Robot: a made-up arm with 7 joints. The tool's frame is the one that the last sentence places.
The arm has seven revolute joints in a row. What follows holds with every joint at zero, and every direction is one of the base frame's. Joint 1 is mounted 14.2 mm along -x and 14.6 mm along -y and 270.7 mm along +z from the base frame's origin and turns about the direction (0.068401, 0.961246, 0.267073), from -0.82 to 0.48 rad. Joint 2 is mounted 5.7 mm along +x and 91.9 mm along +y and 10 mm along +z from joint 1 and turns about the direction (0.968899, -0.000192, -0.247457), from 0.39 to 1.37 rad. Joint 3 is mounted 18.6 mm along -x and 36 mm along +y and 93.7 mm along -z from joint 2 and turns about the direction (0.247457, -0.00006, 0.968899), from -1.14 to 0.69 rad. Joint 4 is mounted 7.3 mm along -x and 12.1 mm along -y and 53.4 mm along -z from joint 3 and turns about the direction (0.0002, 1, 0.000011), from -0.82 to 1.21 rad. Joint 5 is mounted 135.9 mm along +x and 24.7 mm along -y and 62.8 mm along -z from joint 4 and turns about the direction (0.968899, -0.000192, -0.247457), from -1.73 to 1.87 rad. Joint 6 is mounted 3.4 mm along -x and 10.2 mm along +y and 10 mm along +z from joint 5 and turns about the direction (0.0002, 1, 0.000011), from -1.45 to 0.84 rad. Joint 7 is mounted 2.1 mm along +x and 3.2 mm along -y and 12.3 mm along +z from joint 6 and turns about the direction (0.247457, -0.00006, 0.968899), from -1.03 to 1.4 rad. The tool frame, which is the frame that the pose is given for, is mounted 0.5 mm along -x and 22.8 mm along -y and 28.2 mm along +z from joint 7; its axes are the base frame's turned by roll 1.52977, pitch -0.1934 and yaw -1.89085 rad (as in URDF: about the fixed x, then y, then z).
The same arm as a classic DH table. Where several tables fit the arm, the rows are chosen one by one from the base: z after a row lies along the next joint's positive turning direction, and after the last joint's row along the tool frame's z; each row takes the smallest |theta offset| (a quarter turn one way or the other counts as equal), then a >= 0, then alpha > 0; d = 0 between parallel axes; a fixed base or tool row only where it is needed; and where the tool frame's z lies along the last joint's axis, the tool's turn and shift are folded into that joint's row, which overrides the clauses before.
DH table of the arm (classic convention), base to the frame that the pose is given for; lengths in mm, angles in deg. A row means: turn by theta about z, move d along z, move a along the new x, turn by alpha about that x. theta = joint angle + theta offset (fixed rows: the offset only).
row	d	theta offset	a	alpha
base (fixed)	275	-4.07	-13.1	-74.51
joint 1	75.2	-75.12	-14.7	-90
joint 2	8.2	74	-36	90
joint 3	-148.9	90	6.1	-90
joint 4	-36.8	90	27.2	90
joint 5	141.4	0	-8.8	-90
joint 6	7	90	1	-90
joint 7	39.6	70.86	24	101.25
tool (fixed)	-0.4	6.43	0	0
Joint limits (deg, base to tool): -46.98..27.5 22.35..78.5 -65.32..39.53 -46.98..69.33 -99.12..107.14 -83.08..48.13 -59.01..80.21

